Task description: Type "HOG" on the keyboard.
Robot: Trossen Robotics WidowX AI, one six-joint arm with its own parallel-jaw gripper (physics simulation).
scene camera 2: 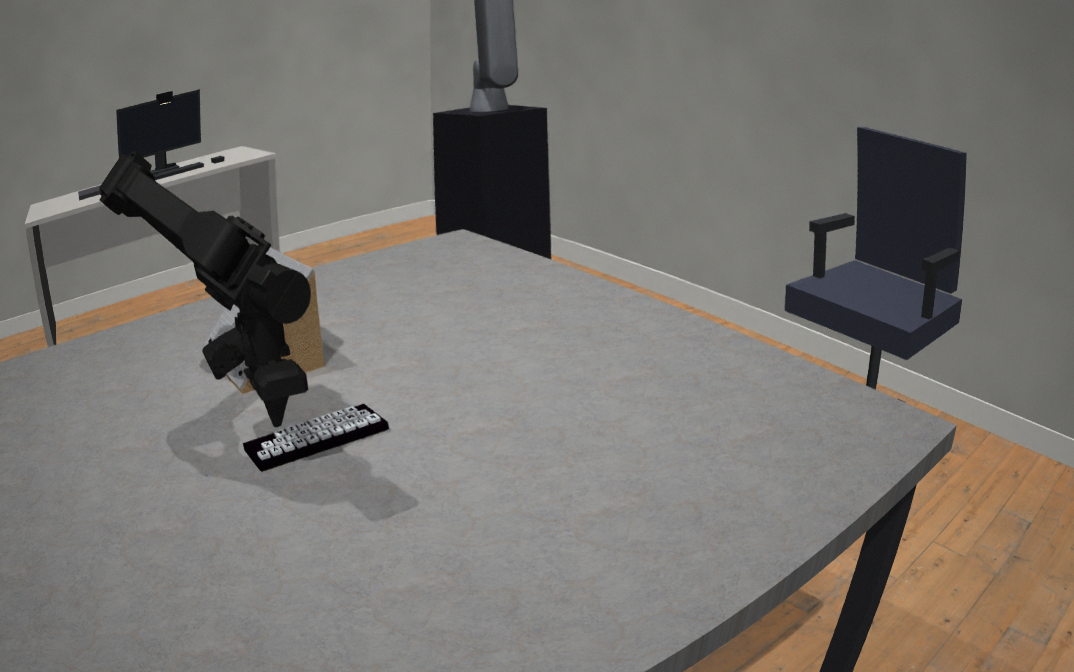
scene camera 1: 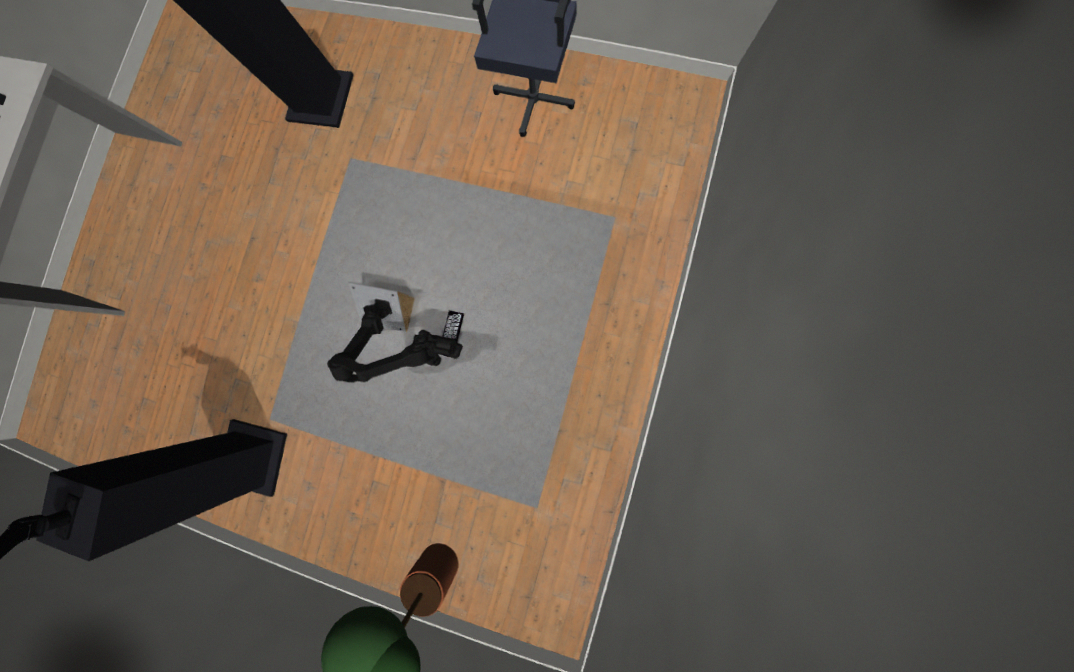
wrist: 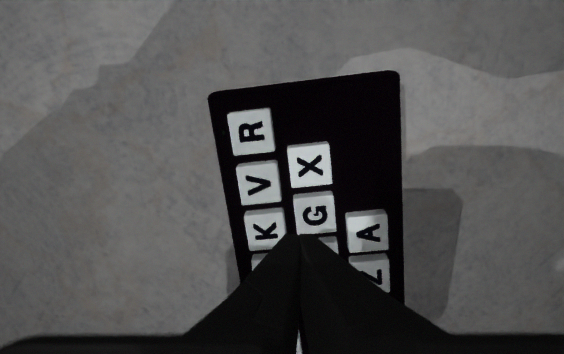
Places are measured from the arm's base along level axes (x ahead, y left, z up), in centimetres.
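Pixels of known places: gripper, fingertip midpoint: (scene camera 2: 277, 425) (wrist: 298, 247); arm's base at its link origin: (scene camera 1: 383, 306).
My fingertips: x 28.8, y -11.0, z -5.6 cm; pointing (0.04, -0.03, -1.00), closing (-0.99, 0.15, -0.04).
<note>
Ahead of a thing's pixels: the offset from my fingertips to its top centre. Level surfaces: height alone.
The black keyboard {dx -0.5, dy +5.3, dz -2.4 cm} (scene camera 1: 453, 320) (scene camera 2: 263, 464) (wrist: 370, 120) with white keys lies flat on the grey table. My gripper (scene camera 2: 276, 423) (wrist: 298, 247) is shut with nothing between its fingers. It points down over the keyboard's left part in the second scene view. In the wrist view its tips overlap the lower left corner of the G key {dx -0.6, dy +0.1, dz -2.4 cm} (wrist: 314, 213), beside the K key {dx +1.3, dy +0.5, dz -2.4 cm} (wrist: 265, 229). Whether they touch a key I cannot tell. The X key {dx -0.7, dy -1.8, dz -2.4 cm} (wrist: 310, 165) and A key {dx -2.5, dy +1.1, dz -2.4 cm} (wrist: 367, 231) also show. The fingers hide other keys; the H and O labels cannot be made out there.
A tilted grey board with a wooden side (scene camera 1: 406, 308) (scene camera 2: 313, 336) stands behind the arm. The grey table {dz -4.1 cm} (scene camera 1: 506, 253) (scene camera 2: 601, 443) surrounds the keyboard. An office chair (scene camera 1: 524, 39) (scene camera 2: 871, 305) and a black pedestal (scene camera 2: 491, 178) stand beyond the table.
</note>
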